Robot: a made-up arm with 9 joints. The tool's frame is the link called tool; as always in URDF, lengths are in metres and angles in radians.
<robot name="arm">
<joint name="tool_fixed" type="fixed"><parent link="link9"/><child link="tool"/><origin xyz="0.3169 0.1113 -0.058" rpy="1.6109 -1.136 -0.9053"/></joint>
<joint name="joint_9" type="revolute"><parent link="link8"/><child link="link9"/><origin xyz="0.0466 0.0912 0.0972" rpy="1.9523 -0.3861 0.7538"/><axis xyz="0 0 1"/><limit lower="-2.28" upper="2.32"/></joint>
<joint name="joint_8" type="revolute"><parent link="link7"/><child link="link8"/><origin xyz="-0.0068 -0.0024 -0.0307" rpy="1.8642 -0.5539 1.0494"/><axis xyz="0 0 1"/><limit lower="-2.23" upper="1.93"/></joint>
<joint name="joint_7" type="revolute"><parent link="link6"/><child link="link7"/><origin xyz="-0.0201 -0.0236 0.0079" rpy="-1.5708 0 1.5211"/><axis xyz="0 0 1"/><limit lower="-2.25" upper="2.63"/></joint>
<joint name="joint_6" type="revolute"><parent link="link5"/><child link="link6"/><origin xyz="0.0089 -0.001 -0.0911" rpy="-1.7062 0.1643 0.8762"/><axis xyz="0 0 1"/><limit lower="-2.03" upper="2.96"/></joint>
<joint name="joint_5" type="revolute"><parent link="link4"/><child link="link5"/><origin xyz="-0.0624 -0.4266 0.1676" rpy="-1.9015 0.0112 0.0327"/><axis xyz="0 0 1"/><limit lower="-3" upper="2.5"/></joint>
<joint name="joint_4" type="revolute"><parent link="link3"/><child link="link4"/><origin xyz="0.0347 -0.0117 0.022" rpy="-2.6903 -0.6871 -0.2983"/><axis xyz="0 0 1"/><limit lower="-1.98" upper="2.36"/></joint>
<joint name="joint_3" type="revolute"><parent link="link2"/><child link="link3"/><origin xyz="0.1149 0.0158 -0.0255" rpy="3.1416 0 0"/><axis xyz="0 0 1"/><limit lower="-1.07" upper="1.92"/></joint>
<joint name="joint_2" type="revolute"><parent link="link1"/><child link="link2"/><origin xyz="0.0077 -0.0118 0.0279" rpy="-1.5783 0 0.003"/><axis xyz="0 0 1"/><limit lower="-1.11" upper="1.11"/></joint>
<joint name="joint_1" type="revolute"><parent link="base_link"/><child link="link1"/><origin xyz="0.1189 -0.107 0.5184" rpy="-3.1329 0.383 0.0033"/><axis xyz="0 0 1"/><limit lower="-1.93" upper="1.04"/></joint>
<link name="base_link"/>
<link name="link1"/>
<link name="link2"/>
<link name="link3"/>
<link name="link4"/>
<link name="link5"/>
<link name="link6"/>
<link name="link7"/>
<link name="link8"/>
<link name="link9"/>
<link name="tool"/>
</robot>
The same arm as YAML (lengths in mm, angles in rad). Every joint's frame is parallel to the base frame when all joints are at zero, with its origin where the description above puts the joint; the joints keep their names.
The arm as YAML. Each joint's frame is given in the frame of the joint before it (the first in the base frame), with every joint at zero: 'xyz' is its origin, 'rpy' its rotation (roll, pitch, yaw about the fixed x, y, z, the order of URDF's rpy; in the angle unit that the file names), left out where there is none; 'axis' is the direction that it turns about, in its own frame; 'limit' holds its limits. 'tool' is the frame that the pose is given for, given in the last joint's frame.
units:
  length: mm
  angle: rad
joints:
  - name: joint_1
    type: revolute
    origin:
      xyz: [118.9, -107.0, 518.4]
    axis: [-0.373707, 0.0075, -0.927517]
    limit:
      lower: -1.93
      upper: 1.04
  - name: joint_2
    type: revolute
    origin:
      xyz: [-3.3, 12.0, -28.7]
    axis: [0.0001, -1.0, 0.0]
    limit:
      lower: -1.11
      upper: 1.11
  - name: joint_3
    type: revolute
    origin:
      xyz: [112.5, 25.5, -28.3]
    axis: [-0.0001, 1.0, 0.0]
    limit:
      lower: -1.07
      upper: 1.92
  - name: joint_4
    type: revolute
    origin:
      xyz: [36.6, 22.0, -2.1]
    axis: [0.531871, -0.695662, -0.482874]
    limit:
      lower: -1.98
      upper: 2.36
  - name: joint_5
    type: revolute
    origin:
      xyz: [-109.0, -12.4, -449.4]
    axis: [0.133204, -0.114703, 0.984429]
    limit:
      lower: -3.0
      upper: 2.5
  - name: joint_6
    type: revolute
    origin:
      xyz: [-4.6, 15.3, -90.1]
    axis: [-1.0, -0.0001, 0.0]
    limit:
      lower: -2.03
      upper: 2.96
  - name: joint_7
    type: revolute
    origin:
      xyz: [-7.9, -18.9, 24.6]
    axis: [0.0001, -1.0, 0.0001]
    limit:
      lower: -2.25
      upper: 2.63
  - name: joint_8
    type: revolute
    origin:
      xyz: [-2.4, 30.7, 6.8]
    axis: [-0.344887, 0.24589, -0.905865]
    limit:
      lower: -2.23
      upper: 1.93
  - name: joint_9
    type: revolute
    origin:
      xyz: [-52.1, -74.9, -107.8]
    axis: [1.0, 0.0001, 0.0]
    limit:
      lower: -2.28
      upper: 2.32
tool:
  origin:
    xyz: [-58.0, -177.0, -285.4]
    rpy: [-0.1668, -0.0951, -0.4248]

